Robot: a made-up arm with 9 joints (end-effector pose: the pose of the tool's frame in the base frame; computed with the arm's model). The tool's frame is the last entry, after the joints. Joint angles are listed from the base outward.
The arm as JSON. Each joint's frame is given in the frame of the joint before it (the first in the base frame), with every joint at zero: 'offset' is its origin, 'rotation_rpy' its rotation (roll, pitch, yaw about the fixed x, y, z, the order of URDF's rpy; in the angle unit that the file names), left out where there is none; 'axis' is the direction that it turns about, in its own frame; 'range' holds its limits. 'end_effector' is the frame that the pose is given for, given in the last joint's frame.
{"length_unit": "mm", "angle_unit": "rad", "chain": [
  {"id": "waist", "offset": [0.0, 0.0, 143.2], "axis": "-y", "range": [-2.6, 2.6]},
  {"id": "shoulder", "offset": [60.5, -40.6, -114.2], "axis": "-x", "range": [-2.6, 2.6]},
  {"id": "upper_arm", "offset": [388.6, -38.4, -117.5], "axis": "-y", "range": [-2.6, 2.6]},
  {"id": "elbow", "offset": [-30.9, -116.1, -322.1], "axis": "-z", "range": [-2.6, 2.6]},
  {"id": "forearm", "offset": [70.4, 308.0, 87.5], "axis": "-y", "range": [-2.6, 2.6]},
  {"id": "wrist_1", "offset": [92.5, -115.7, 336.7], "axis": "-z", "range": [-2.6, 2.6]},
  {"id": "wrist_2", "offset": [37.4, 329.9, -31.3], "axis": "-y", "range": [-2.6, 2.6]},
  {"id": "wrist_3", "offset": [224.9, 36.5, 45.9], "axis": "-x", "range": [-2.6, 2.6]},
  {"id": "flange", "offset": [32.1, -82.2, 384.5], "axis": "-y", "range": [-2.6, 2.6]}
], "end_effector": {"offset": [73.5, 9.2, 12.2]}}
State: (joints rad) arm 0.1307 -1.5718 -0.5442 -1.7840 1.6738 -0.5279 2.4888 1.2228 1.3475
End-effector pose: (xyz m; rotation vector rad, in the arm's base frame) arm -0.4970 0.4457 -0.4554 -0.3161 -1.5223 2.4241
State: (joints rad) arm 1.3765 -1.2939 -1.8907 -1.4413 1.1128 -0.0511 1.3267 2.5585 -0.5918
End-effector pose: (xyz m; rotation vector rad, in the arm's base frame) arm 0.4540 -0.7183 1.1424 0.1664 0.0689 -0.0296
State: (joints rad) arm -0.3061 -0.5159 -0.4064 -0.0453 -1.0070 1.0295 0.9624 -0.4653 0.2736
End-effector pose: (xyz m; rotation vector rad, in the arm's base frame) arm 1.0306 0.3220 -0.5196 -0.0851 0.4179 -0.3119
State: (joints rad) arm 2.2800 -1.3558 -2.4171 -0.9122 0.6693 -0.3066 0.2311 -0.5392 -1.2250
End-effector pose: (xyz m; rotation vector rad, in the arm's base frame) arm -0.5835 0.1460 1.0387 -1.1213 1.2891 2.1946
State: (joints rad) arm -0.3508 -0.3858 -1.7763 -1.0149 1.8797 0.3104 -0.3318 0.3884 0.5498
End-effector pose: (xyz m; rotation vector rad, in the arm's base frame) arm 0.8985 -0.7969 0.1266 0.8700 0.2902 -0.6542
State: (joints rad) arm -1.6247 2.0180 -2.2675 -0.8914 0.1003 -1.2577 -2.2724 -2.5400 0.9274
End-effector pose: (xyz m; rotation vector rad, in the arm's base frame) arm 0.2725 -0.0123 -0.3734 2.1888 -0.7593 0.4507
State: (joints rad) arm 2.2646 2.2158 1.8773 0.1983 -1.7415 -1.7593 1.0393 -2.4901 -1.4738
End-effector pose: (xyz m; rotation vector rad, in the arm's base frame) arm 0.2320 0.1736 0.8125 0.0959 1.2223 1.1025
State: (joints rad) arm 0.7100 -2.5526 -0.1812 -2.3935 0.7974 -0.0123 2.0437 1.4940 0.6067
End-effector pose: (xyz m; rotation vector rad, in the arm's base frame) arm 0.5146 0.9366 -0.3725 -2.3416 -0.8838 0.8086
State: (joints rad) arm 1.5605 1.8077 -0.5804 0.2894 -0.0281 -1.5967 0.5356 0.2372 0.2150
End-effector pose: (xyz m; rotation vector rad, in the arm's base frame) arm 0.3924 0.4140 0.8128 -1.3361 -0.6623 -0.1025
